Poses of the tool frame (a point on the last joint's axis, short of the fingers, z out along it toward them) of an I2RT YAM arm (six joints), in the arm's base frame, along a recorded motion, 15 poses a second.
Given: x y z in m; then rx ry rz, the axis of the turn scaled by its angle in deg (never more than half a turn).
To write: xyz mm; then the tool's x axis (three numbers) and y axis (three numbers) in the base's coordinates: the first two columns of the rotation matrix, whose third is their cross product. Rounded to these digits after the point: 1 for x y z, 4 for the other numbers.
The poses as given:
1: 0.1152 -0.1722 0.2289 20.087 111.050 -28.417
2: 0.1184 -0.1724 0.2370 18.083 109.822 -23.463
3: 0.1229 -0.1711 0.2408 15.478 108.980 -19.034
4: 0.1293 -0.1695 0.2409 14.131 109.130 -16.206
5: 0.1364 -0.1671 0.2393 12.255 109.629 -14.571
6: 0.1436 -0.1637 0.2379 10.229 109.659 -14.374
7: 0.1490 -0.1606 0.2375 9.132 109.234 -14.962
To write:
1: 115.2 -172.2 228.9 -0.4012 0.0191 -0.9158 0.4566 0.8709 -0.1819
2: 118.4 -172.4 237.0 -0.3672 0.0265 -0.9297 0.4041 0.9049 -0.1338
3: 122.9 -171.1 240.8 -0.3436 0.0269 -0.9387 0.3435 0.9339 -0.0990
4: 129.3 -169.5 240.9 -0.3401 0.0340 -0.9398 0.3056 0.9491 -0.0763
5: 136.4 -167.1 239.3 -0.3462 0.0258 -0.9378 0.2699 0.9601 -0.0732
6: 143.6 -163.7 237.9 -0.3480 0.0029 -0.9375 0.2444 0.9657 -0.0878
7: 149.0 -160.6 237.5 -0.3431 -0.0163 -0.9391 0.2368 0.9661 -0.1033
